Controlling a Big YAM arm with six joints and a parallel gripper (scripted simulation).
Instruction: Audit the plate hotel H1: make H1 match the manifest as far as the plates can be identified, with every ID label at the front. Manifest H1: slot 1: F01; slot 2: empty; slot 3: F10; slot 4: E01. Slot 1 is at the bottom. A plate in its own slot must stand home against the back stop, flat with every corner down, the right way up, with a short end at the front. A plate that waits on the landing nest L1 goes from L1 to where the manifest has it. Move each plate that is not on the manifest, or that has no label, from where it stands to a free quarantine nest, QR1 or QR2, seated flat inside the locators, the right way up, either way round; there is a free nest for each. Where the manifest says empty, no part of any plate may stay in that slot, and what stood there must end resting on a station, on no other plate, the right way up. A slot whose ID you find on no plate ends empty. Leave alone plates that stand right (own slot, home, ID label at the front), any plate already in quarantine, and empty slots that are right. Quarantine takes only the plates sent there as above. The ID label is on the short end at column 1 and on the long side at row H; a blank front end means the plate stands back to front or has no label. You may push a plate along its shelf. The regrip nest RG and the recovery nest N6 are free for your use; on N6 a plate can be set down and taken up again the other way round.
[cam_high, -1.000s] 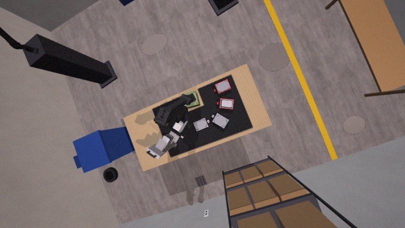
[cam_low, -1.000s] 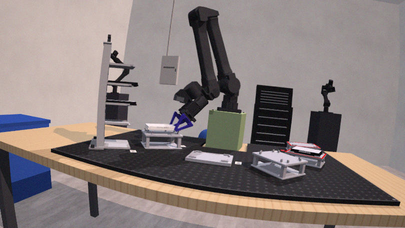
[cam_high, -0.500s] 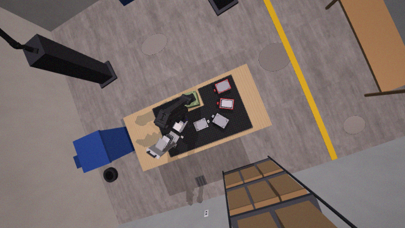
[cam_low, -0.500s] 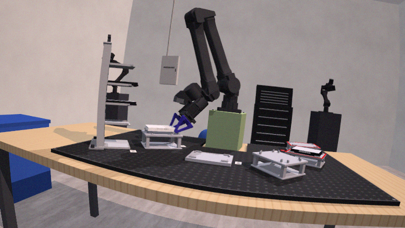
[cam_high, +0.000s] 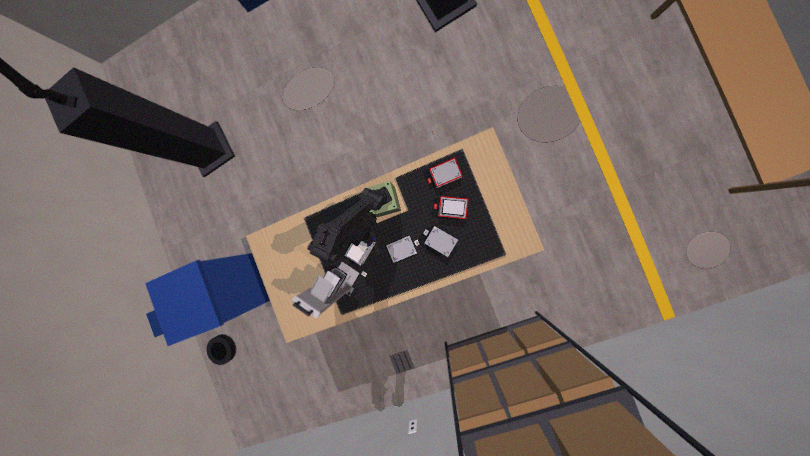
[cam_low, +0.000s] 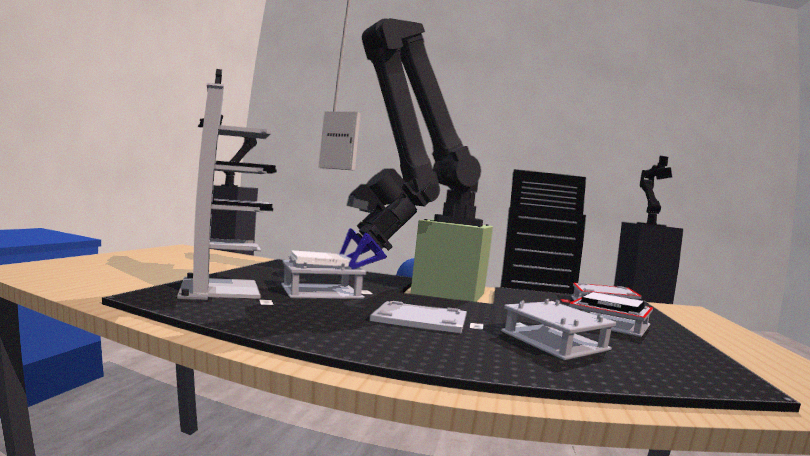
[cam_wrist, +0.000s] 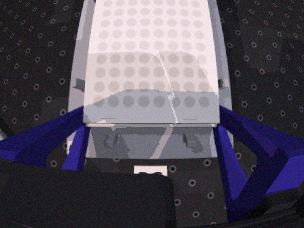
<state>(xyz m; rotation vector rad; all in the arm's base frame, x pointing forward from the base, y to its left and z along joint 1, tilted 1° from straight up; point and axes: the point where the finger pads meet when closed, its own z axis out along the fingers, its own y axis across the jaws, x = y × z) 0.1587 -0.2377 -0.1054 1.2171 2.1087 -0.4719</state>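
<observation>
The white well plate is 30 mm ahead of my hand and 50 mm to the right of it. From my hand the other things lie so: RG label: 20 mm behind, 40 mm to the left, 70 mm below; H1 tag: 180 mm ahead, 120 mm to the right, 70 mm below; regrip nest RG: 30 mm ahead, 50 mm to the right, 10 mm below.
</observation>
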